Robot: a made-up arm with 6 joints. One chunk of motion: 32 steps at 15 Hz.
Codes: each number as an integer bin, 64 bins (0 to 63) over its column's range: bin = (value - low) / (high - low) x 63, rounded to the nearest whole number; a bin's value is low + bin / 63 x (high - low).
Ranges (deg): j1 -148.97..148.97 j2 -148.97..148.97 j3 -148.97..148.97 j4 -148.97..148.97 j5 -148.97..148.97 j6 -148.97..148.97
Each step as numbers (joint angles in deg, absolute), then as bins.
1 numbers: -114.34 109.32 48.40 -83.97 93.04 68.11
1 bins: 7 55 42 14 51 46
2 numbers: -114.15 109.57 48.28 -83.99 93.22 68.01
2 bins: 7 55 42 14 51 46
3 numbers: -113.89 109.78 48.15 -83.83 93.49 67.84
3 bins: 7 55 42 14 51 46
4 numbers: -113.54 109.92 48.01 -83.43 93.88 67.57
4 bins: 7 55 42 14 51 46
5 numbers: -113.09 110.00 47.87 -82.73 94.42 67.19
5 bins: 8 55 42 14 51 46
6 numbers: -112.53 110.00 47.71 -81.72 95.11 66.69
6 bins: 8 55 42 14 52 46
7 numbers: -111.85 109.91 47.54 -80.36 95.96 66.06
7 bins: 8 55 42 15 52 45
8 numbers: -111.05 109.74 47.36 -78.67 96.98 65.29
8 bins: 8 55 42 15 52 45
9 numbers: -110.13 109.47 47.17 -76.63 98.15 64.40
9 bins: 8 55 41 15 52 45
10 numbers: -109.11 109.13 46.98 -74.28 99.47 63.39
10 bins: 8 55 41 16 53 45
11 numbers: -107.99 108.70 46.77 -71.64 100.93 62.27
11 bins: 9 54 41 16 53 45
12 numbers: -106.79 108.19 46.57 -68.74 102.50 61.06
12 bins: 9 54 41 17 53 44
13 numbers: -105.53 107.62 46.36 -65.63 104.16 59.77
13 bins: 9 54 41 18 54 44
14 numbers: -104.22 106.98 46.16 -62.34 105.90 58.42
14 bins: 9 54 41 18 54 44
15 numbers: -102.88 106.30 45.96 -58.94 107.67 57.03
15 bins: 10 54 41 19 54 44
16 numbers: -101.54 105.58 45.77 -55.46 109.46 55.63
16 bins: 10 54 41 20 55 43
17 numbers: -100.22 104.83 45.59 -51.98 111.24 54.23
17 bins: 10 54 41 21 55 43
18 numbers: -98.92 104.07 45.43 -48.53 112.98 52.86
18 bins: 11 54 41 21 55 43
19 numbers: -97.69 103.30 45.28 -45.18 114.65 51.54
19 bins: 11 53 41 22 56 42
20 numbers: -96.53 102.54 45.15 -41.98 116.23 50.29
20 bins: 11 53 41 23 56 42
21 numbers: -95.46 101.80 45.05 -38.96 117.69 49.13
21 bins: 11 53 41 23 56 42
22 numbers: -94.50 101.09 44.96 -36.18 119.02 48.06
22 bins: 12 53 41 24 57 42
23 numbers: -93.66 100.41 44.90 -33.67 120.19 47.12
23 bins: 12 53 41 24 57 41
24 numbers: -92.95 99.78 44.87 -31.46 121.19 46.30
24 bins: 12 53 41 25 57 41
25 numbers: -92.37 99.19 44.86 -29.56 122.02 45.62
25 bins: 12 52 41 25 57 41
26 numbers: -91.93 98.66 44.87 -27.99 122.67 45.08
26 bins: 12 52 41 26 57 41
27 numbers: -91.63 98.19 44.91 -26.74 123.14 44.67
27 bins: 12 52 41 26 58 41
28 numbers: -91.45 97.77 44.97 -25.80 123.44 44.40
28 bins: 12 52 41 26 58 41
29 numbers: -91.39 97.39 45.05 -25.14 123.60 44.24
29 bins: 12 52 41 26 58 41
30 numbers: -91.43 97.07 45.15 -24.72 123.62 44.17
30 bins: 12 52 41 26 58 41
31 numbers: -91.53 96.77 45.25 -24.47 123.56 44.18
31 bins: 12 52 41 26 58 41
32 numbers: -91.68 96.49 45.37 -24.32 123.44 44.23
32 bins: 12 52 41 26 58 41
